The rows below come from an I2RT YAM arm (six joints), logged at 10 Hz.
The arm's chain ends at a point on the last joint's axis. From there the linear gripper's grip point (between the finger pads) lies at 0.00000 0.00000 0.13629 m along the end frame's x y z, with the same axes.
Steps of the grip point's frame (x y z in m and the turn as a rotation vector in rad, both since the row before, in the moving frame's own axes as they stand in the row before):
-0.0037, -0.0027, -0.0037, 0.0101, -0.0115, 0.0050
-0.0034, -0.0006, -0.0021, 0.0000, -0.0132, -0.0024
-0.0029, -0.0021, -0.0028, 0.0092, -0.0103, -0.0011
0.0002, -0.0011, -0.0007, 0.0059, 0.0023, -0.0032
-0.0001, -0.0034, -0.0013, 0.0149, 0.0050, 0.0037
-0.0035, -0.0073, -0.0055, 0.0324, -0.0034, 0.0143
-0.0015, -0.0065, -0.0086, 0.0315, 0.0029, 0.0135
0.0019, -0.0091, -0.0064, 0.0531, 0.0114, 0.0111
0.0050, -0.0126, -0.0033, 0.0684, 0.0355, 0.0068
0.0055, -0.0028, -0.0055, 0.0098, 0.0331, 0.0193
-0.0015, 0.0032, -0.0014, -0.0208, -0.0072, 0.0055
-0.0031, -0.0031, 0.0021, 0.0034, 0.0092, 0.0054
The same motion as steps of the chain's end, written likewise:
-0.0021, -0.0013, -0.0037, 0.0101, -0.0115, 0.0050
-0.0016, -0.0006, -0.0021, 0.0000, -0.0132, -0.0024
-0.0015, -0.0008, -0.0028, 0.0092, -0.0103, -0.0011
-0.0001, -0.0003, -0.0007, 0.0059, 0.0023, -0.0032
-0.0008, -0.0014, -0.0013, 0.0149, 0.0050, 0.0037
-0.0031, -0.0029, -0.0054, 0.0324, -0.0034, 0.0143
-0.0019, -0.0022, -0.0085, 0.0315, 0.0029, 0.0135
0.0003, -0.0019, -0.0062, 0.0531, 0.0114, 0.0111
0.0001, -0.0033, -0.0029, 0.0684, 0.0355, 0.0068
0.0010, -0.0015, -0.0054, 0.0098, 0.0331, 0.0193
-0.0005, 0.0004, -0.0014, -0.0208, -0.0072, 0.0055
-0.0044, -0.0026, 0.0021, 0.0034, 0.0092, 0.0054

